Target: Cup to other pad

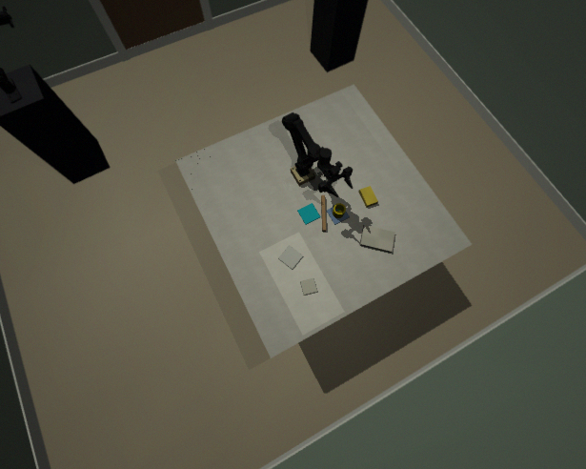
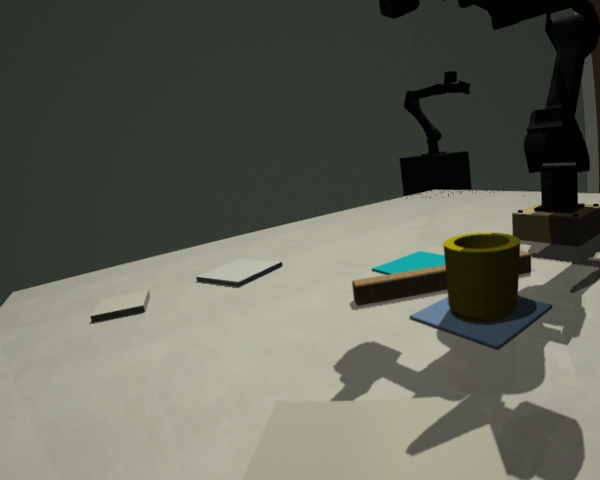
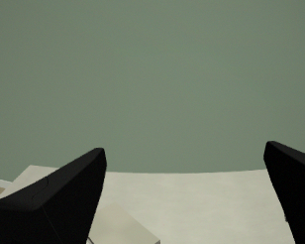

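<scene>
My gripper tip is 30 mm past the yellow cup, 40 mm to the right of it and 320 mm above it. Round my gripper tip: teal pad (110 mm behind, 110 mm to the right, 370 mm below); wooden bar (70 mm behind, 40 mm to the right, 360 mm below); blue pad (20 mm behind, 40 mm to the left, 370 mm below).
</scene>
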